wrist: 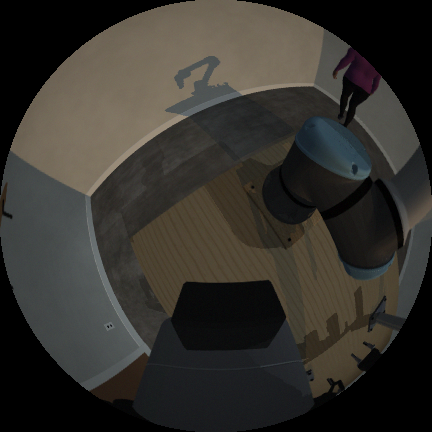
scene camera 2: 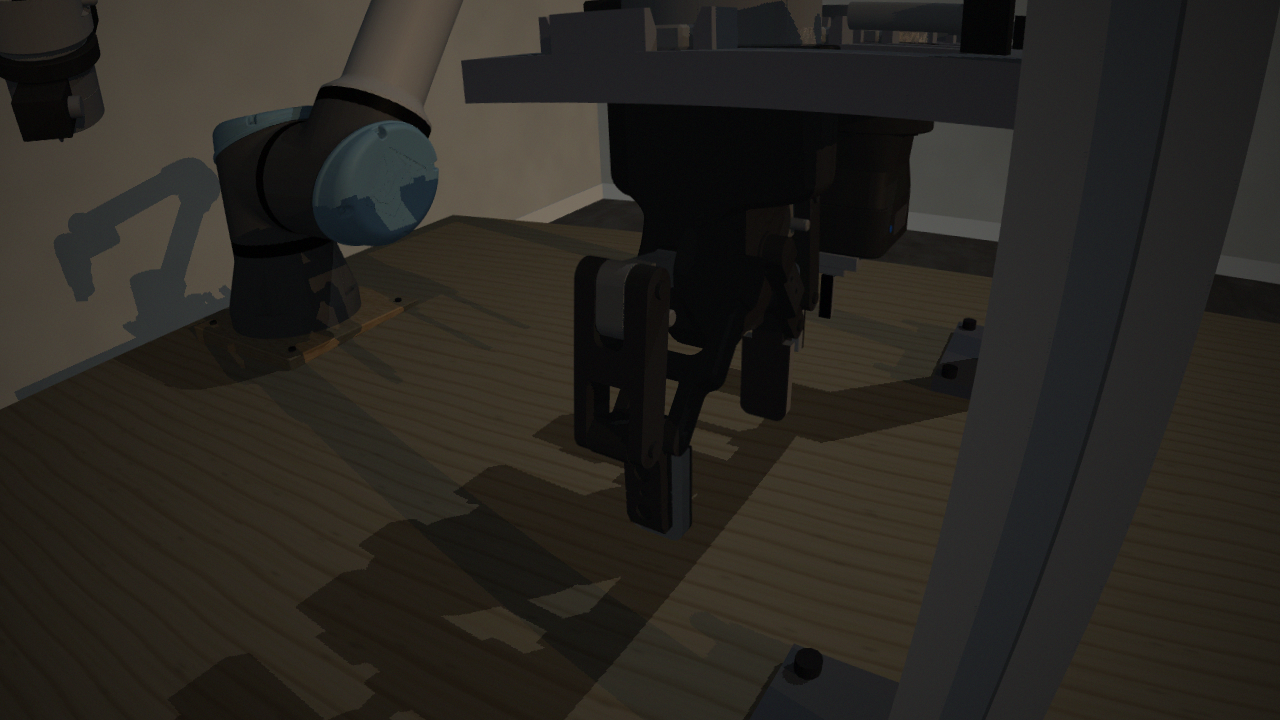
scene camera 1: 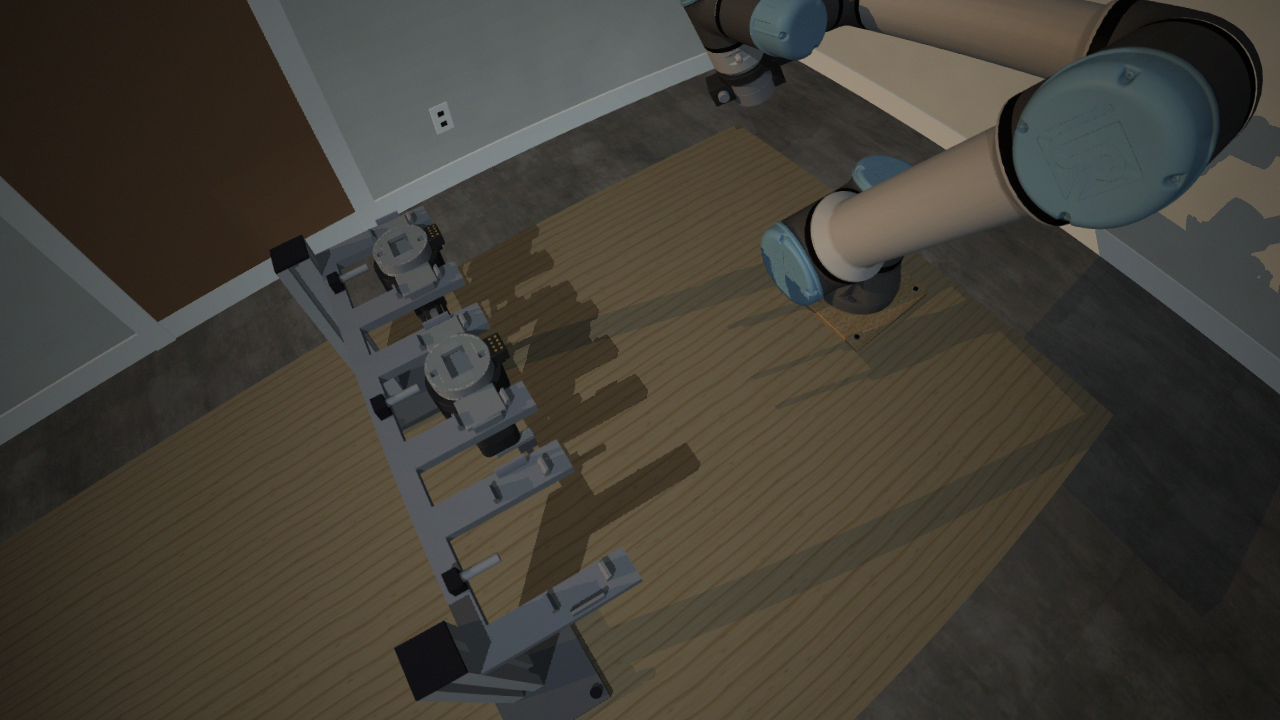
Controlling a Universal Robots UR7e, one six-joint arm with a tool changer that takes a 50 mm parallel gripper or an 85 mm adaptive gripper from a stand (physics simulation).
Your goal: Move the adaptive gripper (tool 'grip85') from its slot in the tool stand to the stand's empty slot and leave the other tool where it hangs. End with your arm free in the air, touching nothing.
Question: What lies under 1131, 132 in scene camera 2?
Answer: A tool stand.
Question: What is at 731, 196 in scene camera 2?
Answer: An adaptive gripper.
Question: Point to a parallel gripper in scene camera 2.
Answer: At 864, 212
